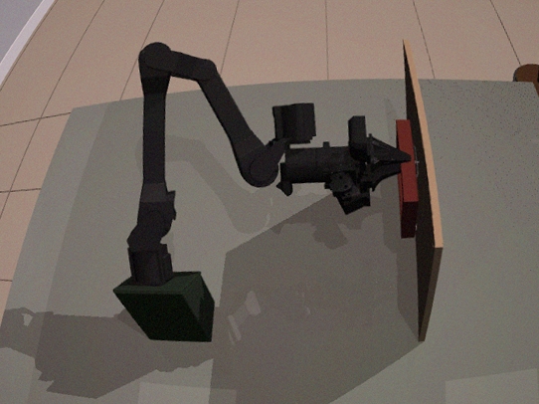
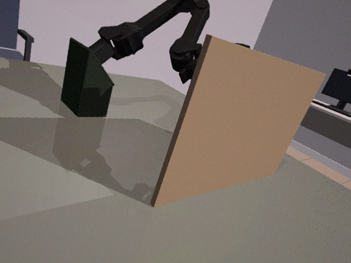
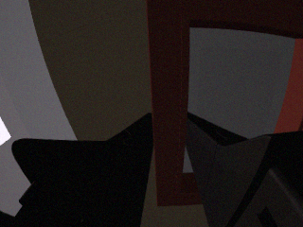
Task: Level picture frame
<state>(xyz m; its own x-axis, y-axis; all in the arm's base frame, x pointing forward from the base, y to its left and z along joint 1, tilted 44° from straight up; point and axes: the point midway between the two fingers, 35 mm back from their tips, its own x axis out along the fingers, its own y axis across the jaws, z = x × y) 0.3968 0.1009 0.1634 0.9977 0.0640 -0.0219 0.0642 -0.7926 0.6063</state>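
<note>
My gripper tip is 10 mm to the right of the red picture frame and 50 mm above it. From my gripper tip the other things lie so: tan wall board 10 mm ahead, 60 mm below.
</note>
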